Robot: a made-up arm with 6 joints.
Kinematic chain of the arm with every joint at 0, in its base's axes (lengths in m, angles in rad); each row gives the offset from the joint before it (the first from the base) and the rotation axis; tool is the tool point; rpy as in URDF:
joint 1: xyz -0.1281 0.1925 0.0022 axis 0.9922 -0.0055 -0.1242
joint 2: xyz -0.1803 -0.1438 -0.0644 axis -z
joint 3: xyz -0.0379 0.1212 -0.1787 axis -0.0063 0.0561 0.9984
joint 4: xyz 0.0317 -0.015 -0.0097 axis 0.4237 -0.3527 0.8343
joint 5: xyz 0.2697 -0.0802 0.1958 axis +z
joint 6: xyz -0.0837 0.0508 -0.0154 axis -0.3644 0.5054 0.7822
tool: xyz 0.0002 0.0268 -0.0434 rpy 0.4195 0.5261 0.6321
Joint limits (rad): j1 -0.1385..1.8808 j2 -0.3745..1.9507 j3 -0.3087..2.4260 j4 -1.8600..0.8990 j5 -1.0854..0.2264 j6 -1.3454..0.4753
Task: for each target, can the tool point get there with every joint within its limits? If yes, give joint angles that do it. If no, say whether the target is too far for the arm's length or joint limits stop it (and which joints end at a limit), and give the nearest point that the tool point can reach.
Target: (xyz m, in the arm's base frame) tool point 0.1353 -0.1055 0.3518
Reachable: no: joint limits stop it (at a limit: joint 1, joint 2, joint 4, joint 5, joint 6) | nearest point 0.0423 -0.0938 0.0496 | short by 0.316 m
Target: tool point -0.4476 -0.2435 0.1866
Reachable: no: joint limits stop it (at a limit: joint 1, joint 2, joint 3, joint 5, joint 6) | nearest point -0.3462 -0.2224 0.0225 | short by 0.194 m
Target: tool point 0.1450 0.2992 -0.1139
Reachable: yes | joints 1.1933 1.2551 1.7032 -0.5501 -0.6696 -1.0636
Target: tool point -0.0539 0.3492 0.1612
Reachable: yes | joints 1.2770 0.4133 1.1514 0.1438 -0.7124 -0.4959
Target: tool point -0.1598 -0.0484 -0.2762
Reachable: yes | joints 0.3728 1.0543 0.4007 -1.1955 -0.1957 -0.4269
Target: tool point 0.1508 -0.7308 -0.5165
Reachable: no: too far | nearest point -0.0384 -0.2789 -0.2562 | short by 0.555 m
